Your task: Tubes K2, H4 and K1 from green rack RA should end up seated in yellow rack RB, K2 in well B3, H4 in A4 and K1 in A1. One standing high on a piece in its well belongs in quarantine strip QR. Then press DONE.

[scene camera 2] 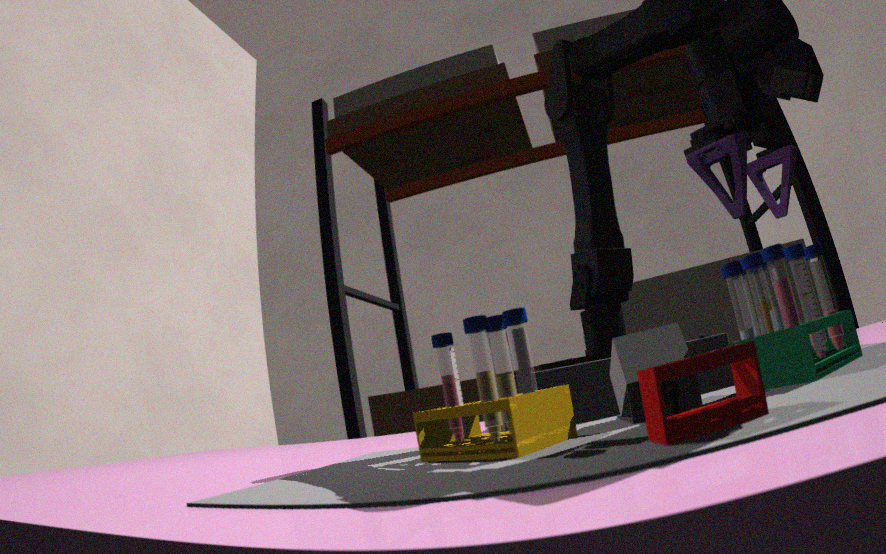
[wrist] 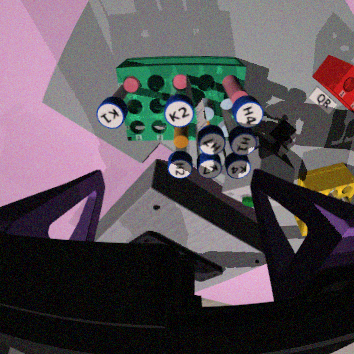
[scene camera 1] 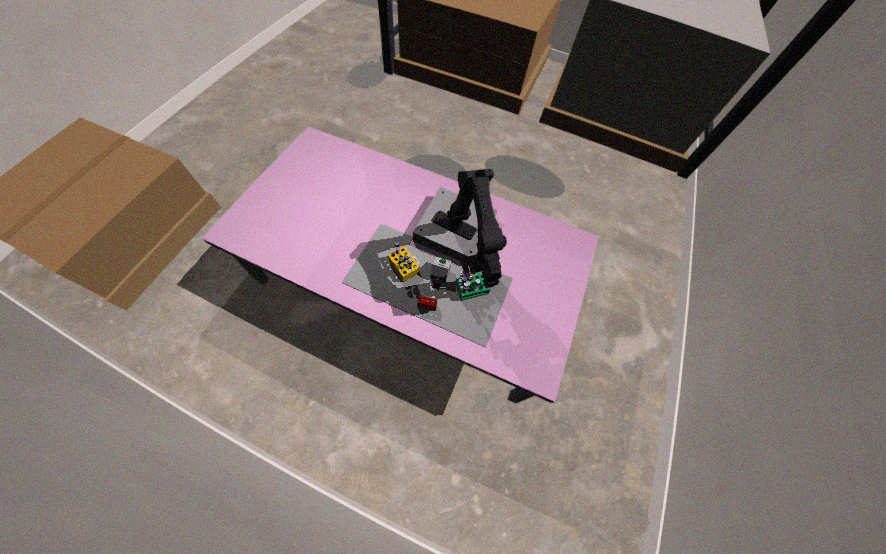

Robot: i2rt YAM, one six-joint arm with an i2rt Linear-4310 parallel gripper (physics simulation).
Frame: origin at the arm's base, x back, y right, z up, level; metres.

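Where they show: gripper, fingertip midpoint: (scene camera 2: 762, 217) (wrist: 177, 177); arm's base at its link origin: (scene camera 2: 609, 359) (scene camera 1: 454, 225).
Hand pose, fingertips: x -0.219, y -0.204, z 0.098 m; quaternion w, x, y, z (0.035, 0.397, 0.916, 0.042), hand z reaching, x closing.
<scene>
Things, the pixels of their top centre, and the offset from my fingertips. "pt": a spot on its surface instead. Level surfaces: height alone.
- green rack RA at its top centre: (scene camera 2: 791, 325) (wrist: 180, 105) (scene camera 1: 473, 283) dy +0.001, dx +0.001, dz -0.115 m
- K2 at a spot on its surface: (wrist: 179, 114) pt dy -0.015, dx -0.017, dz -0.040 m
- H4 at a spot on its surface: (wrist: 248, 114) pt dy +0.019, dx -0.052, dz -0.040 m
- yellow rack RB at its top centre: (scene camera 2: 488, 400) (wrist: 327, 211) (scene camera 1: 403, 260) dy +0.315, dx -0.049, dz -0.115 m
- red strip QR at its top centre: (scene camera 2: 695, 356) (scene camera 1: 427, 300) dy +0.134, dx -0.164, dz -0.115 m
- green DONE button at its top centre: (wrist: 252, 205) (scene camera 1: 443, 259) dy +0.164, dx +0.027, dz -0.091 m
- H1 at a spot on its surface: (wrist: 243, 141) pt dy +0.035, dx -0.036, dz -0.040 m
- H2 at a spot on its surface: (wrist: 180, 165) pt dy +0.017, dx +0.015, dz -0.040 m
- K7 at a spot on its surface: (wrist: 209, 166) pt dy +0.035, dx -0.001, dz -0.040 m
- K4 at a spot on its surface: (wrist: 238, 166) pt dy +0.052, dx -0.018, dz -0.040 m
- grey box at its top centre: (scene camera 2: 641, 332) (wrist: 265, 201) (scene camera 1: 441, 263) dy +0.159, dx +0.005, dz -0.082 m
- grey mat at its surface level: dz -0.166 m
- pink table at its surface level: dz -0.169 m
My gripper (scene camera 2: 759, 216) (wrist: 177, 177) is open and empty, above the green rack RA (scene camera 1: 480, 295) (scene camera 2: 784, 369) (wrist: 170, 71). In the wrist view, K1 (wrist: 111, 113), K2 (wrist: 179, 114) and H4 (wrist: 248, 114) stand in RA's row farthest from the fingers, at left, middle and right. Their blue-rimmed caps lie ahead of the fingertips. The yellow rack RB (scene camera 1: 409, 273) (scene camera 2: 545, 418) (wrist: 325, 175) holds several capped tubes; its well labels are unreadable. The red strip QR (scene camera 1: 427, 303) (scene camera 2: 651, 411) (wrist: 332, 67) shows no tube. The green DONE button (scene camera 1: 443, 260) (wrist: 248, 201) is partly hidden in the wrist view.
Tubes H7 (wrist: 212, 140), H1 (wrist: 243, 141), H2 (wrist: 180, 165), K7 (wrist: 209, 166) and K4 (wrist: 238, 166) crowd RA's near side. A grey box (scene camera 2: 646, 356) stands between the racks. The racks stand on a grey mat (scene camera 1: 480, 329) on the pink table (scene camera 1: 280, 189).
</scene>
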